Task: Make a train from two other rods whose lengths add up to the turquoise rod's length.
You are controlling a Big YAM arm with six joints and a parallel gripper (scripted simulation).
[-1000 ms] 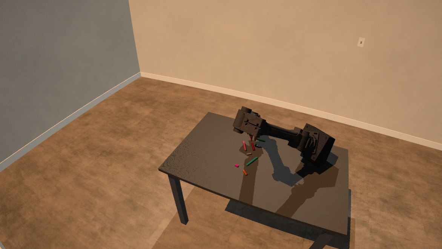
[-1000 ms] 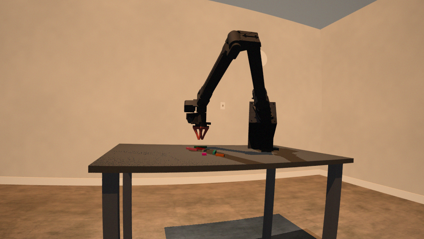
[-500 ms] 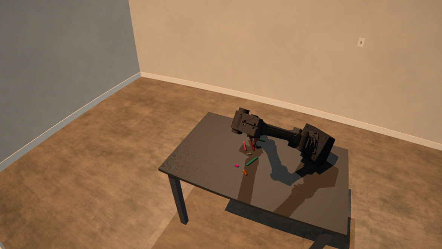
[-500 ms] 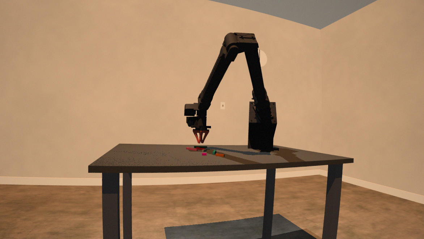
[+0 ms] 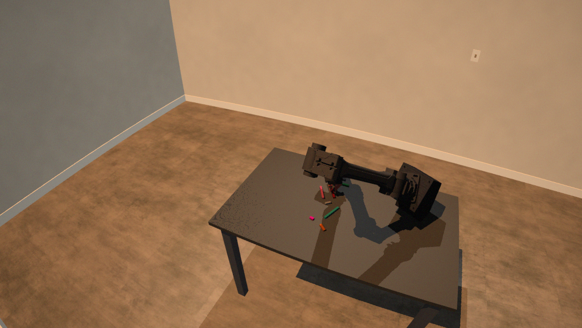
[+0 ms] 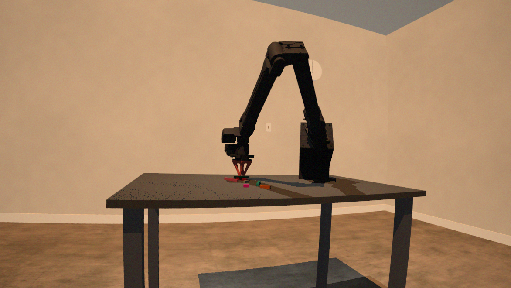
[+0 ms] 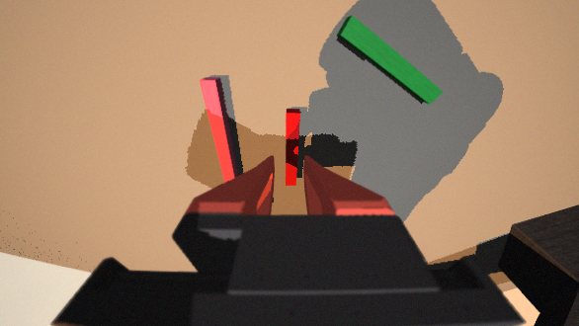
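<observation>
The red rod is 20 mm below my hand. From my hand the other things lie so: grey rod: 20 mm behind, 80 mm to the left, 20 mm below; then green rod: 90 mm to the right, 20 mm below; then pink rod: 50 mm ahead, 30 mm to the left, 20 mm below.
</observation>
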